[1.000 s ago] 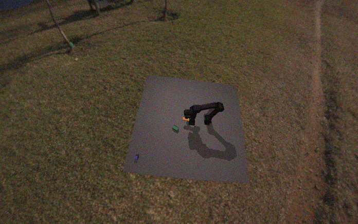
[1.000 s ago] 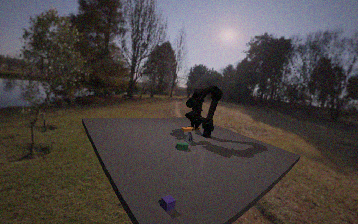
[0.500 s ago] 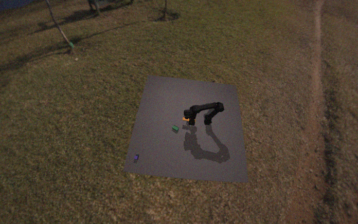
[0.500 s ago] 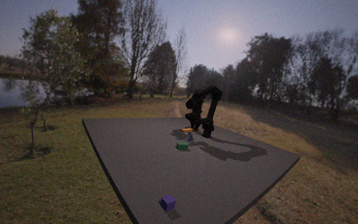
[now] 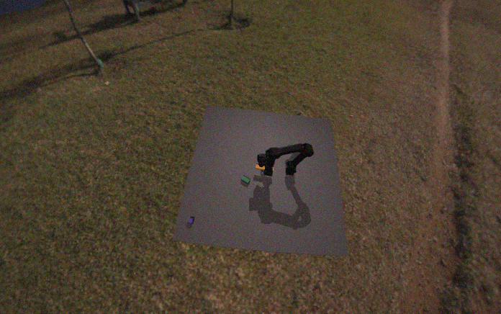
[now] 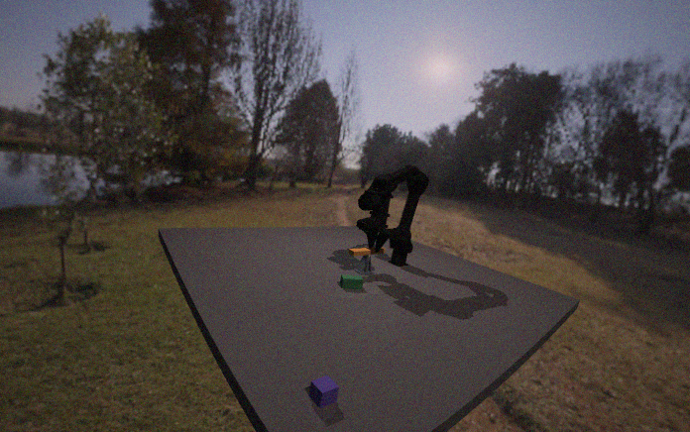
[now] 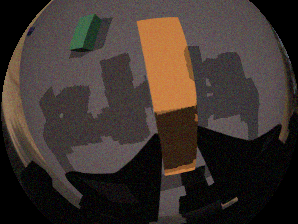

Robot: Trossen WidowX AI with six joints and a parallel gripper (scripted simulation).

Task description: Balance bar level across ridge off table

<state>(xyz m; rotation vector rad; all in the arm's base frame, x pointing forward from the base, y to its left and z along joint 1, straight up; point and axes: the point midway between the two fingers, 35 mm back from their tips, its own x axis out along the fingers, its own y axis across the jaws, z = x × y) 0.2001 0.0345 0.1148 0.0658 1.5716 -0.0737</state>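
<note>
Now: gripper tip 3 cm short of the orange bar. Also, from my gripper tip: green block (17 cm ahead, 9 cm to the left, 6 cm below); then purple cube (54 cm ahead, 47 cm to the left, 6 cm below).
</note>
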